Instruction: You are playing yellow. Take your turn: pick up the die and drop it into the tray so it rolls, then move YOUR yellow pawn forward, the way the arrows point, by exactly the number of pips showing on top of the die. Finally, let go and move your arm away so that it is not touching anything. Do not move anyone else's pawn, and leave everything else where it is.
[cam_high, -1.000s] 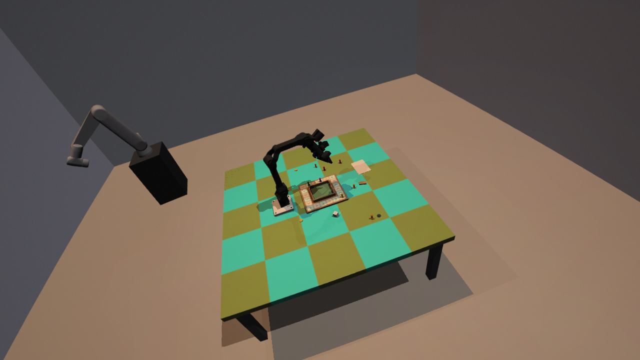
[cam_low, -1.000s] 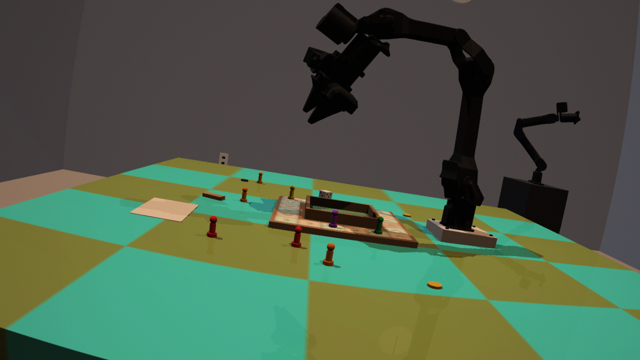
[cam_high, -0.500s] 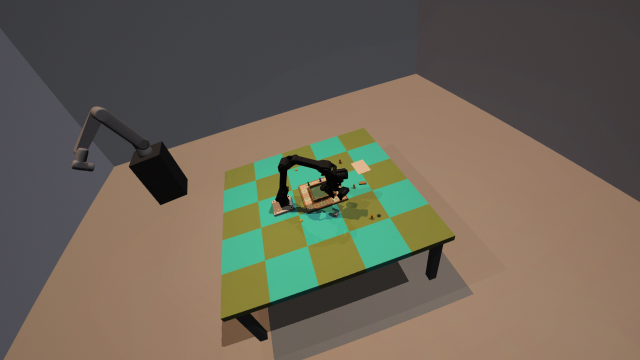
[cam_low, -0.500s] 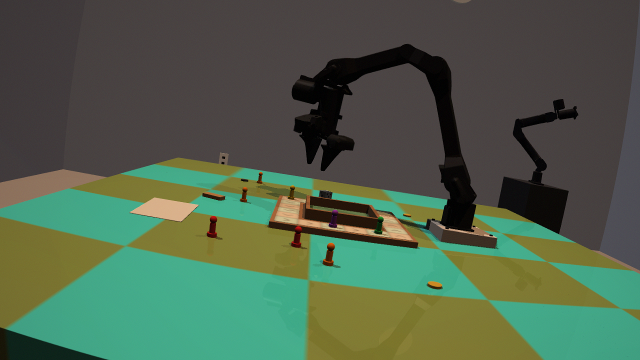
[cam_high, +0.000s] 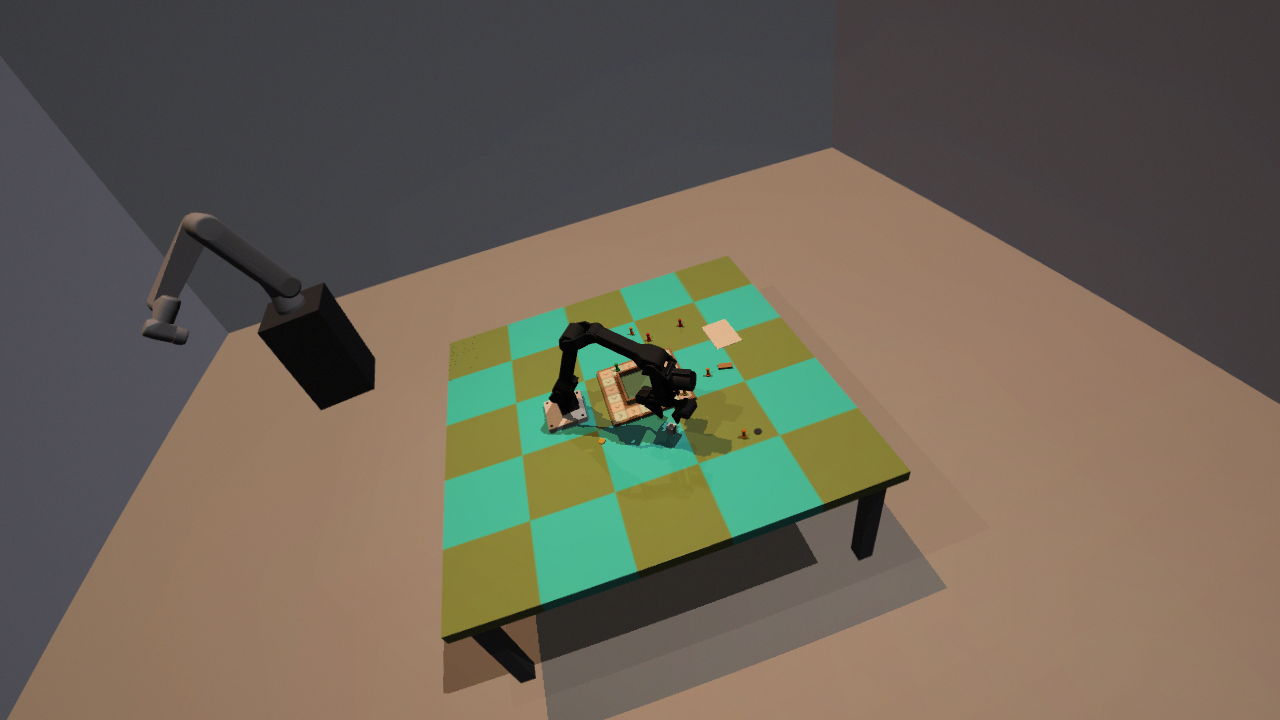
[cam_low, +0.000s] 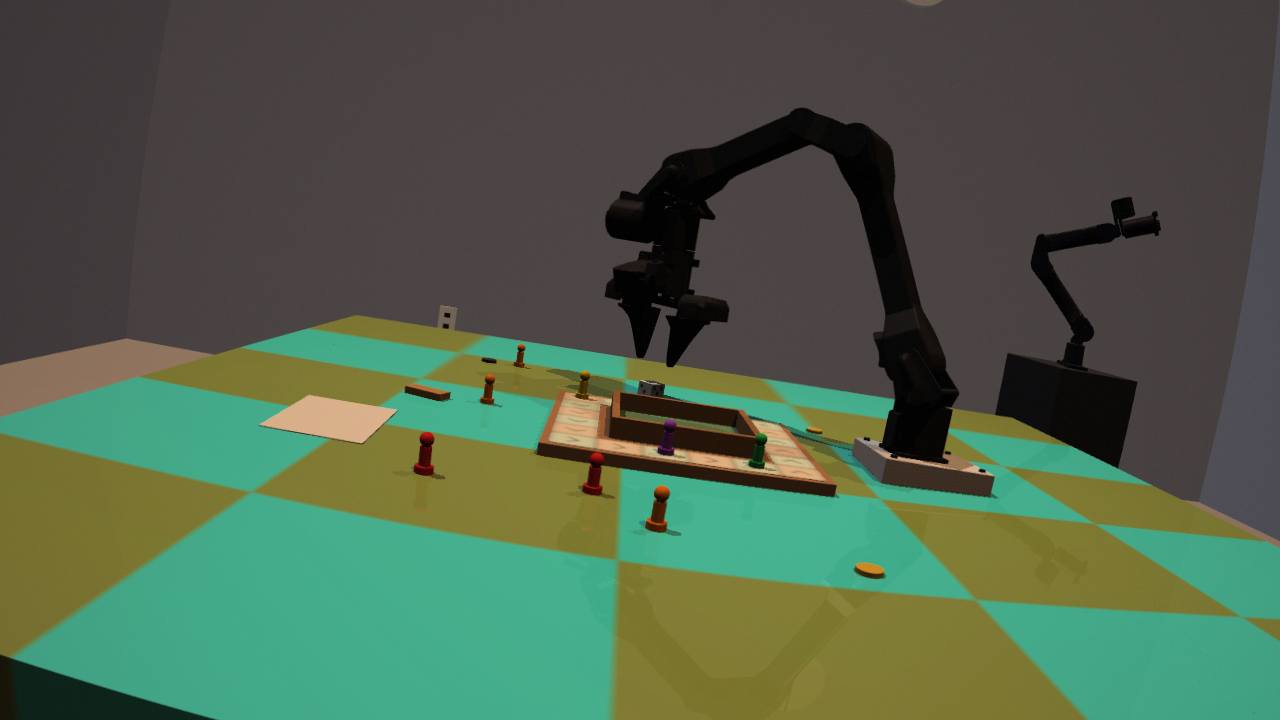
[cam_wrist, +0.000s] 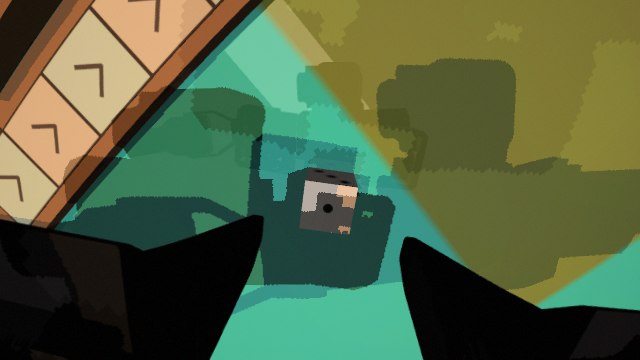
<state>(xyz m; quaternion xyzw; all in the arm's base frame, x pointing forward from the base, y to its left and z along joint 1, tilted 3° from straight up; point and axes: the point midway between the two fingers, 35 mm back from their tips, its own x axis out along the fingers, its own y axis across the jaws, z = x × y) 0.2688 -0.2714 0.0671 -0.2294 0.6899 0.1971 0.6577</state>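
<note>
Right now my gripper tip is 4 cm above the white die. The rest, counted from my gripper tip: sunken tray 24 cm to the left, 5 cm below; small brown block 28 cm ahead, 17 cm to the left, 5 cm below; yellow pawn 12 cm to the left, 10 cm ahead, 2 cm below.
</note>
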